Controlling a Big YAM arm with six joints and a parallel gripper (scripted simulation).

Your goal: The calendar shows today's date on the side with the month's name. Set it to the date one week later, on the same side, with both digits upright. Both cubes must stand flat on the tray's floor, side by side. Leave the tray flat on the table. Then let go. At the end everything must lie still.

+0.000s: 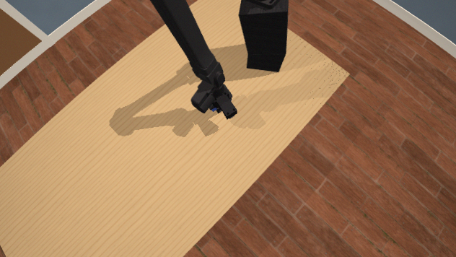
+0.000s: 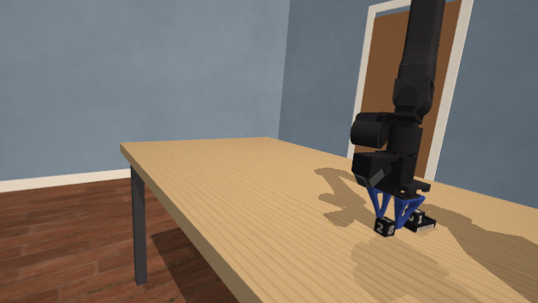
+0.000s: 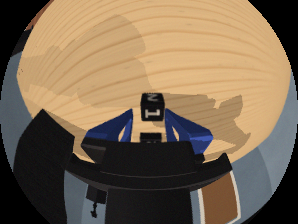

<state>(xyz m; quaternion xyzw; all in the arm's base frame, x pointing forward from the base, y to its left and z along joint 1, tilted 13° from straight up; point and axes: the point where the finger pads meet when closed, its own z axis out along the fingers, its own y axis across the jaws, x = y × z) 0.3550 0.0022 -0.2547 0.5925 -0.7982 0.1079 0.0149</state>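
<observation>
Right now the black date cube is 2 cm below my hand and 1 cm ahead of it. Round my hand: black tray 10 cm to the right, 3 cm behind, 2 cm below; then black cube 8 cm to the right, 2 cm behind, 1 cm below.
</observation>
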